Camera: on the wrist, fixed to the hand. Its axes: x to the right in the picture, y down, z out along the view.
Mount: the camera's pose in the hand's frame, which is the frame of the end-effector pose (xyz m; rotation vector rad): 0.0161 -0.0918 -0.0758 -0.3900 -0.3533 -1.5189
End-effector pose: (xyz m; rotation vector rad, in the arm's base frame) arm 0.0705 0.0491 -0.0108 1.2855 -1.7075 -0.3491
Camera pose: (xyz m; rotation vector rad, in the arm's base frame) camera 0.1859 0.0198 -0.0266 2.0388 -0.4893 -1.7306
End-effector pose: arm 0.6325 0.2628 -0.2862 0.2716 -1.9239 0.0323
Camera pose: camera 0.7155 0.1823 -0.2536 1.4394 -1.5476 -1.4267
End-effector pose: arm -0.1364 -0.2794 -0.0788 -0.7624 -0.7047 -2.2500
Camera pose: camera -0.2366 -0.2762 -0.1449 0.5232 0.7070 2.0222
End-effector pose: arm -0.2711 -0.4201 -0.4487 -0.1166 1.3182 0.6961
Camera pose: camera -0.2854 -0.5212 -0.5120 -1.1168 0.4458 -0.3550
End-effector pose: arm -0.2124 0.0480 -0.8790 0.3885 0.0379 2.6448
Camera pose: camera -0.2066 0.1401 -0.9559 0.4234 -0.2092 1.0352
